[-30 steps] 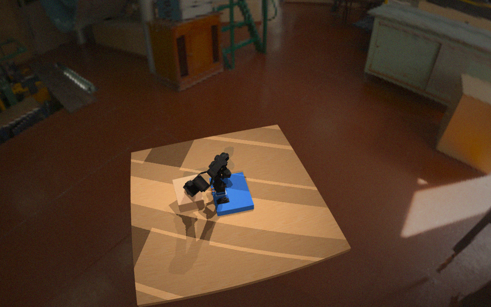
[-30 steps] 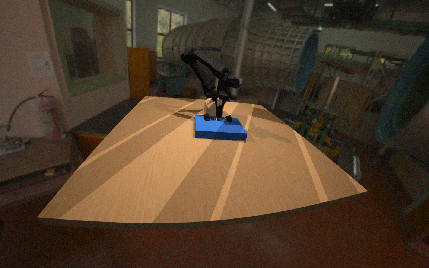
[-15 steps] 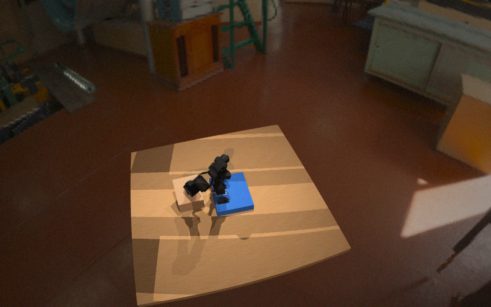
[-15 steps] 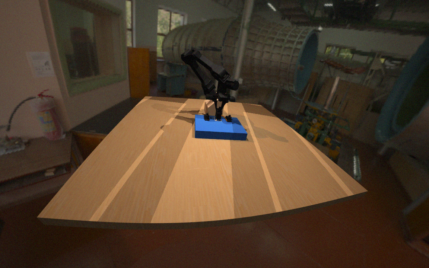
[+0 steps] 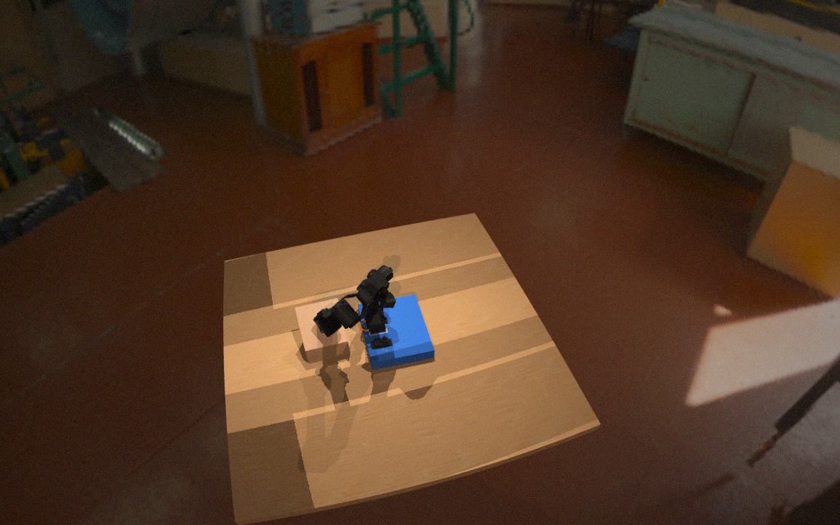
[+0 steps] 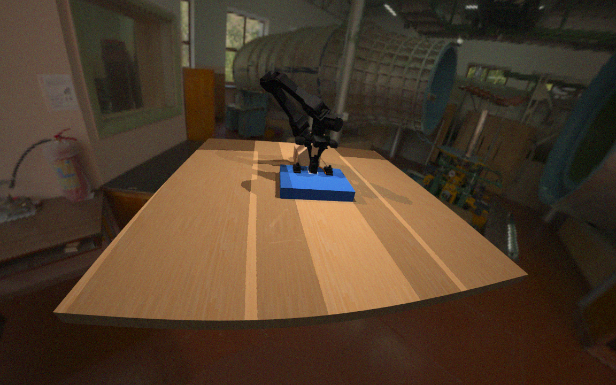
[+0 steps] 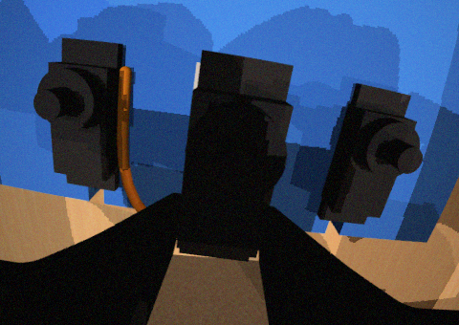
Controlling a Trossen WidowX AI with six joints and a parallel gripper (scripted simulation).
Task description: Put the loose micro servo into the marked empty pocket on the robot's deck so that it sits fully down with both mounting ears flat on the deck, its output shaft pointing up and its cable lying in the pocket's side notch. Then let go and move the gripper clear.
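My gripper tip is 12 cm short of the blue deck, 2 cm to the left of it and 7 cm above it.
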